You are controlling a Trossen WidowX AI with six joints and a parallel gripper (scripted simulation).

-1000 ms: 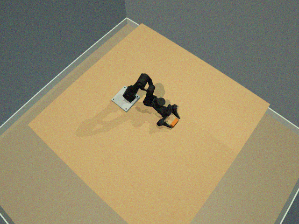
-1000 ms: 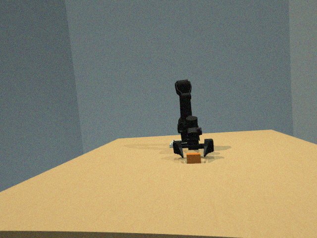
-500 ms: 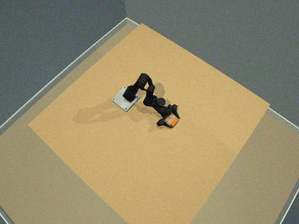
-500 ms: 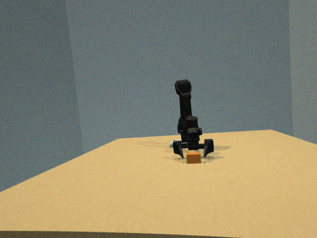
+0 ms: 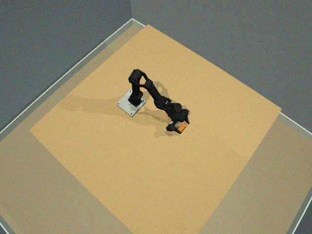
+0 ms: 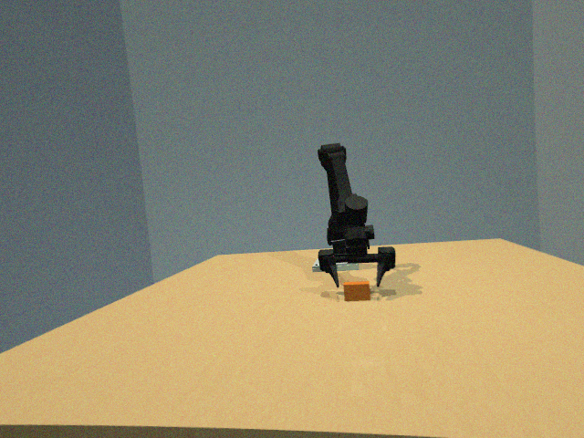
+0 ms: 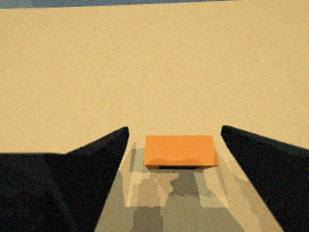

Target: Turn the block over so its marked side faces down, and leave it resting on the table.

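The orange block is 30 mm behind my gripper tip and 20 mm below it.
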